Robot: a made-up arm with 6 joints. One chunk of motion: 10 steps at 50 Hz.
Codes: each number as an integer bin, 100 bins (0 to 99) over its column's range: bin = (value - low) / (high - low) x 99, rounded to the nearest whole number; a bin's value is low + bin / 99 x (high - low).
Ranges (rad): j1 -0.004..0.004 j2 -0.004..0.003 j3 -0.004..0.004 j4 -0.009..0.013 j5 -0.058..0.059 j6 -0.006..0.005
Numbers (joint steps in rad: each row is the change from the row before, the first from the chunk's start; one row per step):
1: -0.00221 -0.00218 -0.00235 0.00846 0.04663 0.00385
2: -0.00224 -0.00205 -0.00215 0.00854 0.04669 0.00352
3: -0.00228 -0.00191 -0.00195 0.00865 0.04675 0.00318
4: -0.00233 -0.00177 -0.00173 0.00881 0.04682 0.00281
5: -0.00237 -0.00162 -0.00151 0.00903 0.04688 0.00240
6: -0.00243 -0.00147 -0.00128 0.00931 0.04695 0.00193
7: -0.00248 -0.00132 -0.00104 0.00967 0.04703 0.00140
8: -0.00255 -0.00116 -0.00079 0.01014 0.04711 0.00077
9: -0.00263 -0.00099 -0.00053 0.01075 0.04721 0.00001
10: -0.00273 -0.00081 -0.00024 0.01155 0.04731 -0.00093
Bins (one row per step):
1: 22 26 20 79 89 89
2: 22 28 23 79 89 86
3: 21 30 25 79 89 83
4: 21 32 28 80 89 79
5: 20 34 31 81 89 76
6: 19 36 34 82 89 71
7: 19 38 37 84 89 67
8: 18 40 40 86 89 61
9: 17 43 43 89 89 54
10: 16 45 47 92 89 46

